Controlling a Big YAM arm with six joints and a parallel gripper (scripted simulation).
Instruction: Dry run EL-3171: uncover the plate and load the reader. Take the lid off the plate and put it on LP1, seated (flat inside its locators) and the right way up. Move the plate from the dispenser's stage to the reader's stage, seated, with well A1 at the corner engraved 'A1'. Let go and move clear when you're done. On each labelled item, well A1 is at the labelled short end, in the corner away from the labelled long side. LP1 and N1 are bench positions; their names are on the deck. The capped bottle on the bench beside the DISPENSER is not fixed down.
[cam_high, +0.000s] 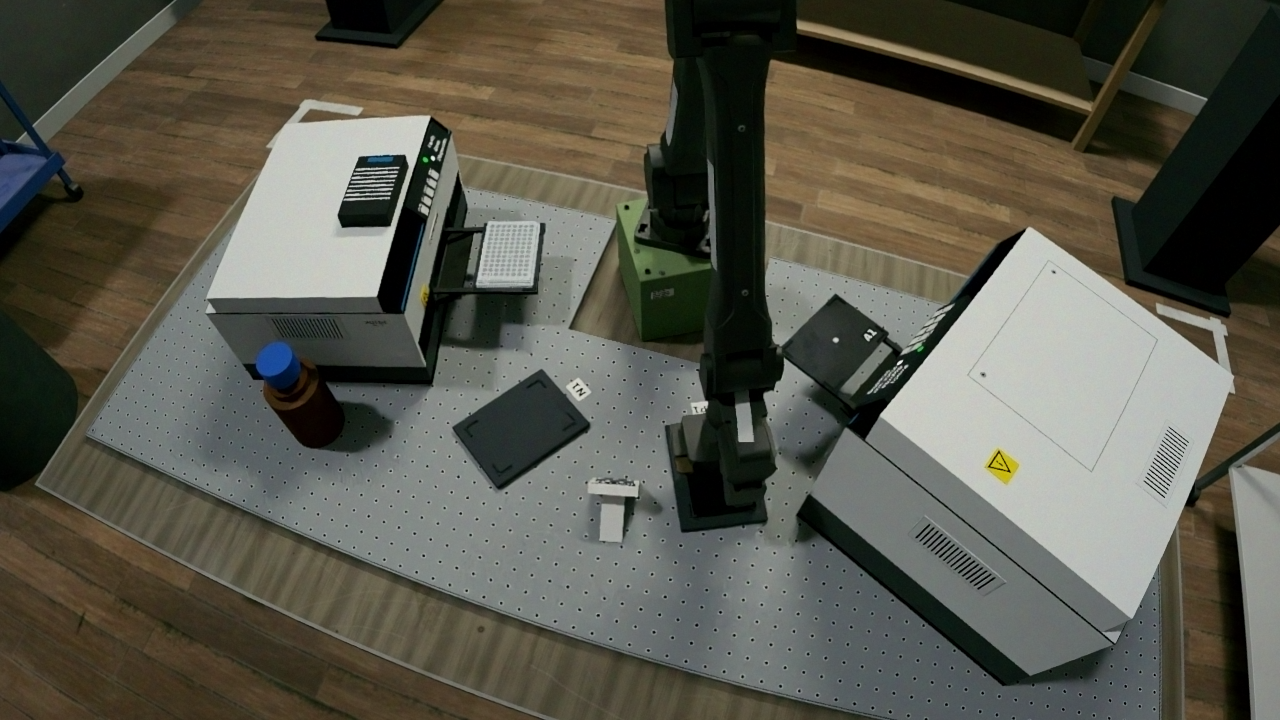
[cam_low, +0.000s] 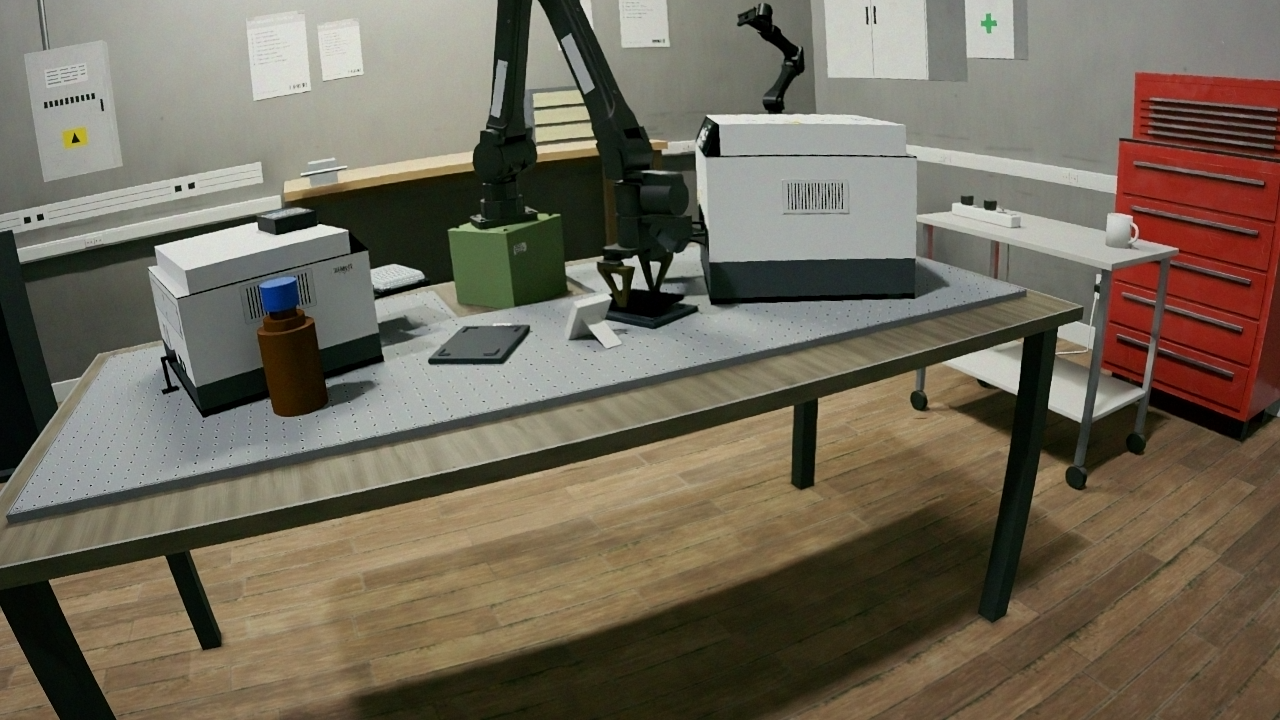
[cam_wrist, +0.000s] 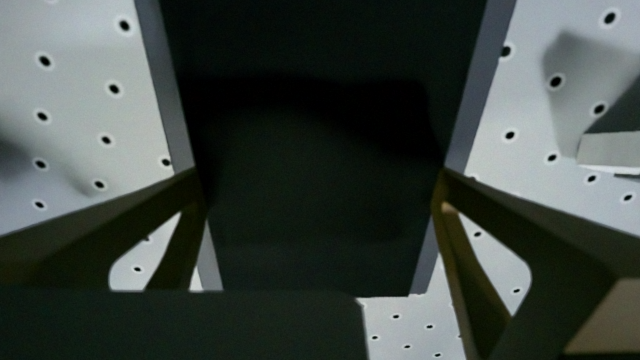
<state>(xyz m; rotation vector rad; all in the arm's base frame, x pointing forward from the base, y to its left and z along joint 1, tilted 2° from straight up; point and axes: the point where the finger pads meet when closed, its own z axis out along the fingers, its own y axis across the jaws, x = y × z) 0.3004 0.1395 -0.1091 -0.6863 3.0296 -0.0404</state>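
My hand is 1 cm above the dark lid. Round my hand: well plate (22 cm behind, 39 cm to the right, 6 cm above); LP1 pad (2 cm below); N1 nest (2 cm ahead, 29 cm to the right, 2 cm below).
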